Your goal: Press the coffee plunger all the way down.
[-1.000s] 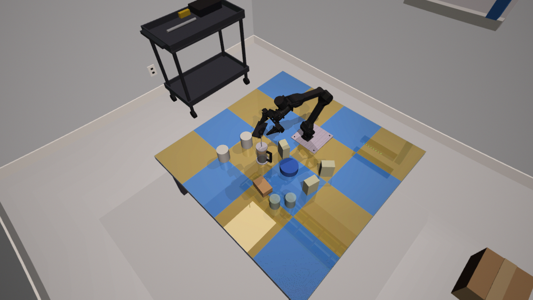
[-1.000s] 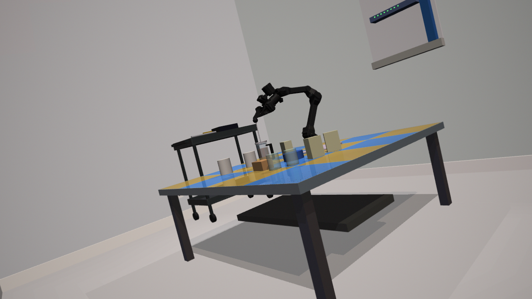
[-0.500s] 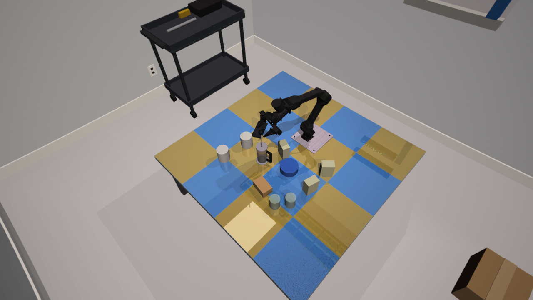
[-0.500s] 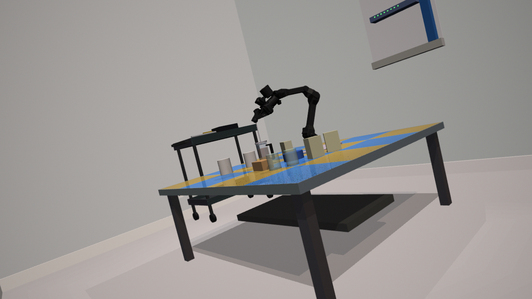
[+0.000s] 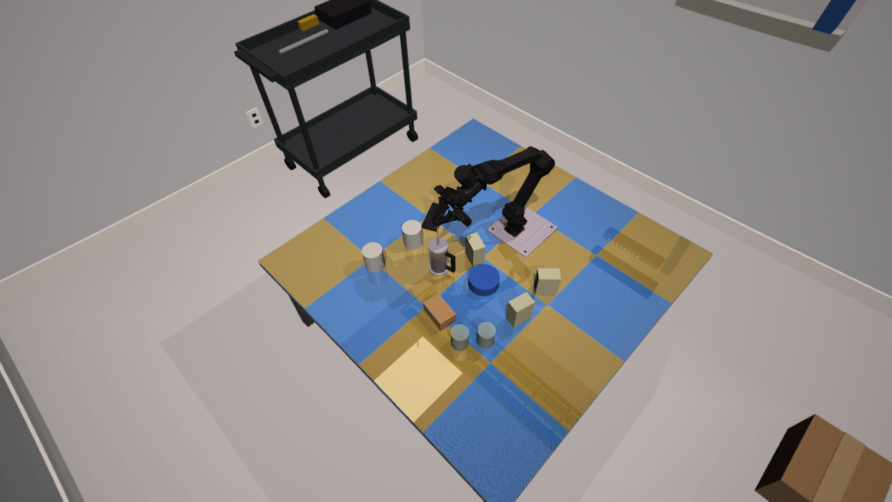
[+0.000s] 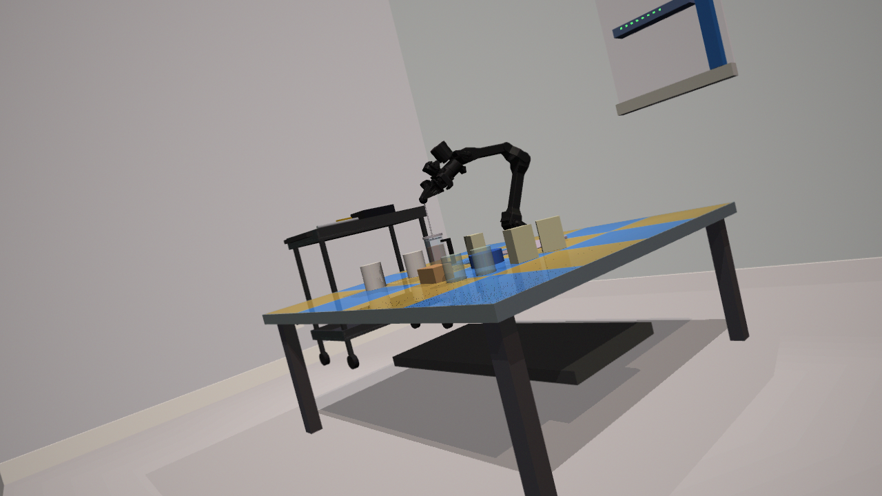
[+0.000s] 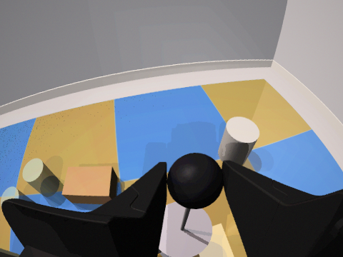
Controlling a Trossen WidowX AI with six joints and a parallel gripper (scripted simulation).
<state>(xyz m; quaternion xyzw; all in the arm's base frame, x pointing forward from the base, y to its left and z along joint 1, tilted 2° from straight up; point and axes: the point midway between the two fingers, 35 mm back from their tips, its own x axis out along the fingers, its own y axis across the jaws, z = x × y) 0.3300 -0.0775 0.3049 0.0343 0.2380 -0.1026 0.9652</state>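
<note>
Now: gripper tip 1 cm past the glass coffee press, 2 cm to the right of it and 14 cm above it. Also, from my gripper tip: dark flat slab: 18 cm behind, 21 cm to the right, 28 cm below; then blue disc: 8 cm behind, 18 cm to the left, 26 cm below.
</note>
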